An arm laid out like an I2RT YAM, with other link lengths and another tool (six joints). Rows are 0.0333 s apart.
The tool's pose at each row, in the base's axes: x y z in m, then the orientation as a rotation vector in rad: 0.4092 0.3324 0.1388 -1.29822 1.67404 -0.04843; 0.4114 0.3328 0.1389 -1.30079 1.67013 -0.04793; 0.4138 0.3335 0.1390 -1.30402 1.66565 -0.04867; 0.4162 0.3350 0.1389 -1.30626 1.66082 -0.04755; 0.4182 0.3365 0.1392 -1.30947 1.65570 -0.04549; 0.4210 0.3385 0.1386 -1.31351 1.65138 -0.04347; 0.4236 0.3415 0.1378 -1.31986 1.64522 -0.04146; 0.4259 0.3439 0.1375 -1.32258 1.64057 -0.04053; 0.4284 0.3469 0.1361 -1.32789 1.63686 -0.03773; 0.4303 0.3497 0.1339 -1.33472 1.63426 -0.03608; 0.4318 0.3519 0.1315 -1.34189 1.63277 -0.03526; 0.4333 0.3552 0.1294 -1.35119 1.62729 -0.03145; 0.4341 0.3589 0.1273 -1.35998 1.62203 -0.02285; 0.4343 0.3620 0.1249 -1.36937 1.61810 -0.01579
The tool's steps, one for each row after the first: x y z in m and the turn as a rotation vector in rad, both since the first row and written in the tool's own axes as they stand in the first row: -0.0003 -0.0015 0.0017 -0.00070 -0.00256 -0.00296; -0.0007 -0.0029 0.0036 -0.00095 -0.00481 -0.00704; -0.0017 -0.0040 0.0061 -0.00152 -0.00844 -0.00996; -0.0029 -0.0049 0.0081 -0.00314 -0.01244 -0.01318; -0.0039 -0.0057 0.0113 -0.00551 -0.01558 -0.01655; -0.0055 -0.0059 0.0150 -0.00879 -0.01947 -0.02205; -0.0070 -0.0063 0.0180 -0.00964 -0.02272 -0.02526; -0.0082 -0.0061 0.0219 -0.01346 -0.02535 -0.02878; -0.0088 -0.0050 0.0258 -0.01793 -0.02616 -0.03316; -0.0088 -0.0038 0.0292 -0.02248 -0.02564 -0.03758; -0.0099 -0.0023 0.0329 -0.02890 -0.02890 -0.04375; -0.0113 -0.0002 0.0364 -0.03777 -0.03424 -0.04760; -0.0120 0.0023 0.0394 -0.04656 -0.03766 -0.05182
